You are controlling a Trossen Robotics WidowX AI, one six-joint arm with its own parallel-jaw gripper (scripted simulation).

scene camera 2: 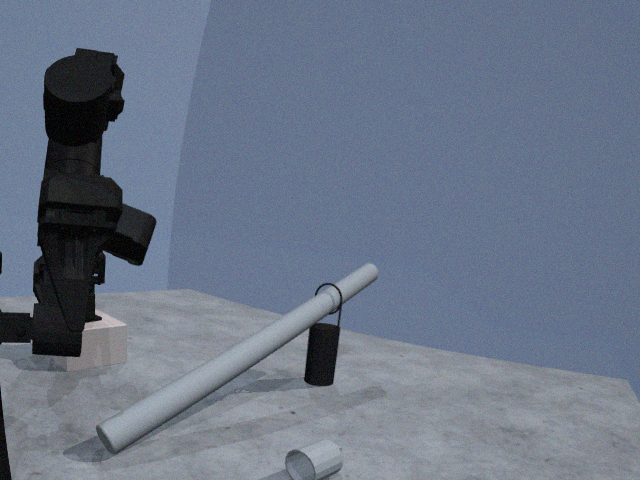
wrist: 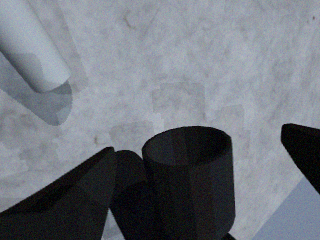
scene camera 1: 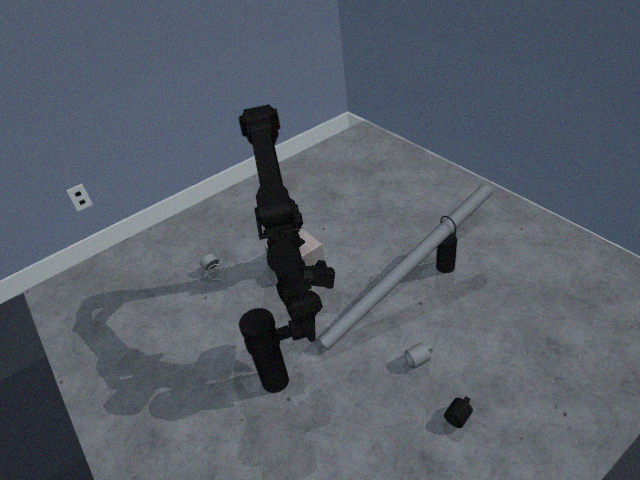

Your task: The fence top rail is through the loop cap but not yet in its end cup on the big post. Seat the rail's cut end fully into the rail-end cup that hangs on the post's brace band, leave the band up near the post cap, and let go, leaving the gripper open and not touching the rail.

Labels:
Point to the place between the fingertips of my gripper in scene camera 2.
At 71,345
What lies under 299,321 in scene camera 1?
My gripper.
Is my gripper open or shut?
Open.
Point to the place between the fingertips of my gripper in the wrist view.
At 197,143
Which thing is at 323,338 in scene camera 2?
A dark post.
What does my gripper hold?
Nothing.

